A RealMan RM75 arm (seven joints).
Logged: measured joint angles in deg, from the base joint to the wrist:
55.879, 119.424, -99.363, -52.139, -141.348, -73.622, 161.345
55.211, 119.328, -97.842, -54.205, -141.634, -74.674, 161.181
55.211, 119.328, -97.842, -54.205, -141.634, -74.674, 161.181
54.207, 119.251, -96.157, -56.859, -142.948, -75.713, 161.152
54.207, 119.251, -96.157, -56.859, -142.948, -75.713, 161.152
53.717, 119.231, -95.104, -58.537, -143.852, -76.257, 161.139
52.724, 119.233, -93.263, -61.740, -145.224, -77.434, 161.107
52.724, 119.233, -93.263, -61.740, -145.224, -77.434, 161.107
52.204, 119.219, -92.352, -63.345, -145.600, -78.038, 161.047
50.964, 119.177, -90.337, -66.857, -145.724, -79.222, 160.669
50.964, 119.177, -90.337, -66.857, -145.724, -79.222, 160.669
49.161, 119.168, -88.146, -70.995, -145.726, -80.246, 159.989
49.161, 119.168, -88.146, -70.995, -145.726, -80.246, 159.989
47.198, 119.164, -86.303, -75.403, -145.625, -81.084, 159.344
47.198, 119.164, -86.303, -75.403, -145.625, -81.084, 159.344
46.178, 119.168, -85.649, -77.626, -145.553, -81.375, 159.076
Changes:
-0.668, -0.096, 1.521, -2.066, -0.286, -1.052, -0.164
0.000, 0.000, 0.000, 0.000, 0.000, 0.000, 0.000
-1.004, -0.077, 1.685, -2.654, -1.314, -1.039, -0.029
0.000, 0.000, 0.000, 0.000, 0.000, 0.000, 0.000
-0.490, -0.020, 1.053, -1.678, -0.904, -0.544, -0.013
-0.993, 0.002, 1.841, -3.203, -1.372, -1.177, -0.032
0.000, 0.000, 0.000, 0.000, 0.000, 0.000, 0.000
-0.520, -0.014, 0.911, -1.605, -0.376, -0.604, -0.060
-1.240, -0.042, 2.015, -3.512, -0.124, -1.184, -0.378
0.000, 0.000, 0.000, 0.000, 0.000, 0.000, 0.000
-1.803, -0.009, 2.191, -4.138, -0.002, -1.024, -0.680
0.000, 0.000, 0.000, 0.000, 0.000, 0.000, 0.000
-1.963, -0.004, 1.843, -4.408, 0.101, -0.838, -0.645
0.000, 0.000, 0.000, 0.000, 0.000, 0.000, 0.000
-1.020, 0.004, 0.654, -2.223, 0.072, -0.291, -0.268

